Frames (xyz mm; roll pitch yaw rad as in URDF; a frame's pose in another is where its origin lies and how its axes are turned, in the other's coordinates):
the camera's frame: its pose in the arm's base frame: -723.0 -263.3 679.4 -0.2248 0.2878 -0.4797
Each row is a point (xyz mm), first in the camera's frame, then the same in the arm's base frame.
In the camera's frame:
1: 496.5 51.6 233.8
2: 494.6 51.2 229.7
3: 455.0 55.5 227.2
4: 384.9 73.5 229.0
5: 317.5 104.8 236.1
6: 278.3 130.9 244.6
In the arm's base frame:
1: -198.9 -420.5 746.0
2: -202.1 -420.3 742.8
3: -235.0 -399.1 750.8
4: -286.9 -351.9 768.5
5: -329.4 -293.6 787.6
6: -349.5 -252.3 801.1

